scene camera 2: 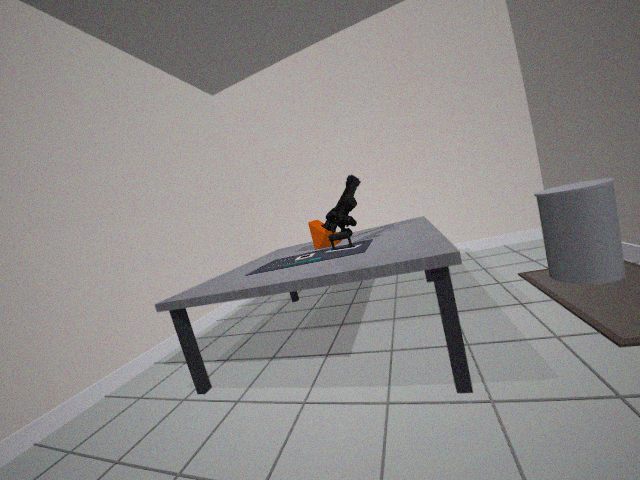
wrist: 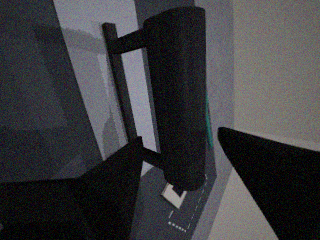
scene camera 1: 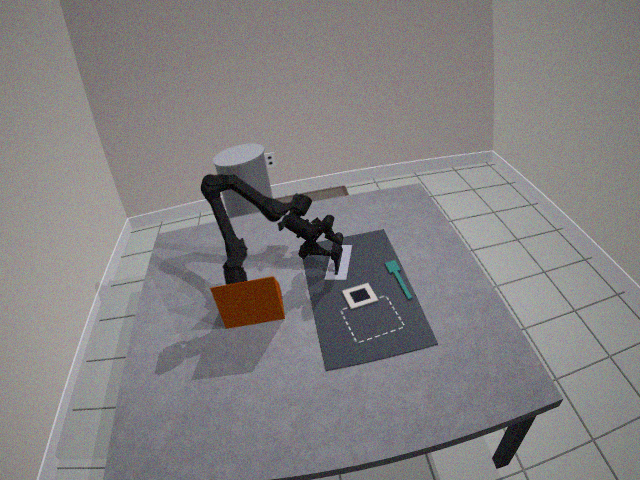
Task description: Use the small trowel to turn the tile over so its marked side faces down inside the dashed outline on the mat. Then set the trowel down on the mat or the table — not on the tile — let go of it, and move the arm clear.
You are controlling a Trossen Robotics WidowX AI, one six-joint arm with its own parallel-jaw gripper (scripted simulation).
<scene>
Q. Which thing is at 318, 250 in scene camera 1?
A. My gripper.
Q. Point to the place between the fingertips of my gripper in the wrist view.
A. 180, 137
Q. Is my gripper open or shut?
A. Open.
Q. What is my gripper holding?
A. Nothing.
</scene>
